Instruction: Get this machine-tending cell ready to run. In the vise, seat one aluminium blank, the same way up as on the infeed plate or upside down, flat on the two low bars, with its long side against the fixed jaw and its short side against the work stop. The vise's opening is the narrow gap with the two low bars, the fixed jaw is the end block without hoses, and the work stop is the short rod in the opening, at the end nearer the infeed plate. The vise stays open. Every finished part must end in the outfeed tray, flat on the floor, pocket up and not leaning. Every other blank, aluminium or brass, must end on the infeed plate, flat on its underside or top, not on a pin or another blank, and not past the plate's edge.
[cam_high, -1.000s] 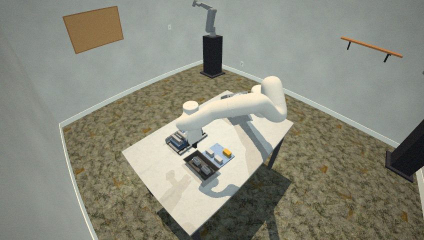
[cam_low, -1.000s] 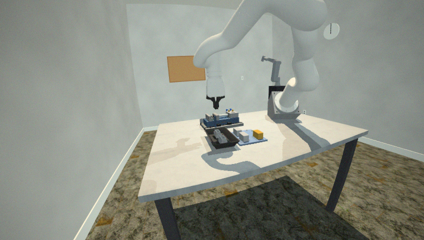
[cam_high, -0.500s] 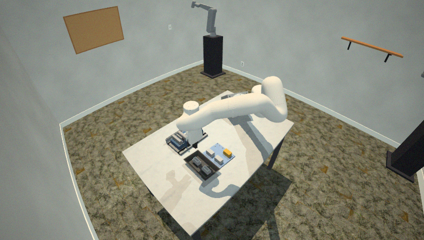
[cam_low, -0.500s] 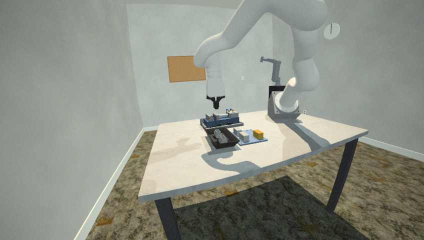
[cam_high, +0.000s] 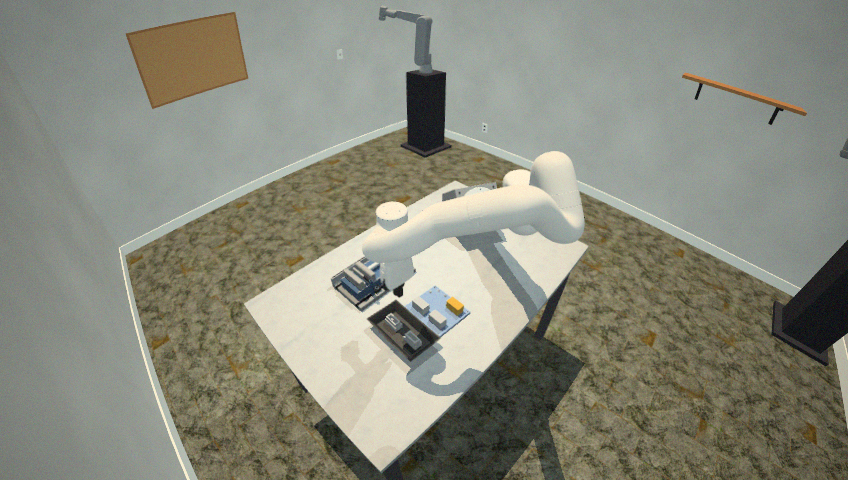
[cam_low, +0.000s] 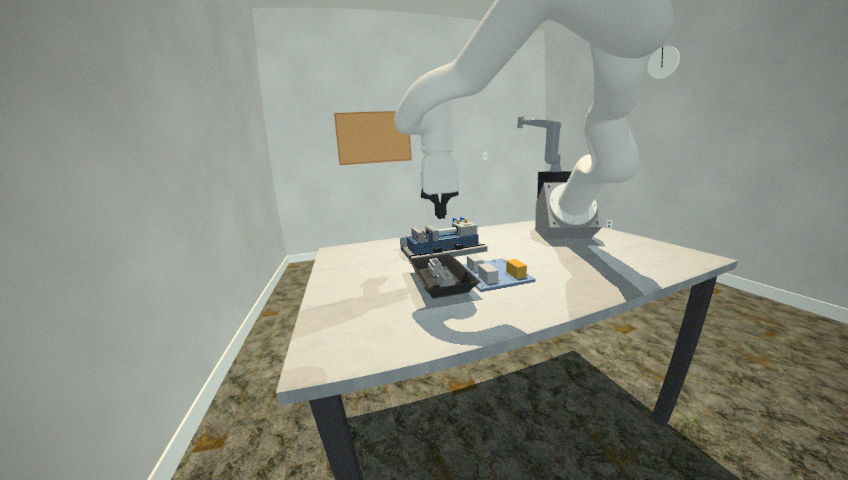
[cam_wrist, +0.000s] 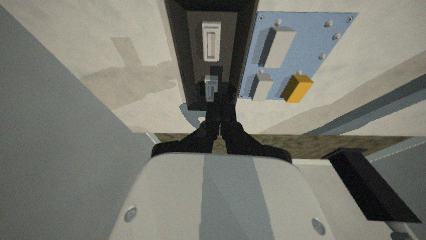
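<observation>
Now: the brass blank 20 cm behind my hand, 8 cm to the left of it and 17 cm below it. Also, from my hand: blue vise 8 cm behind, 26 cm to the right, 16 cm below.
</observation>
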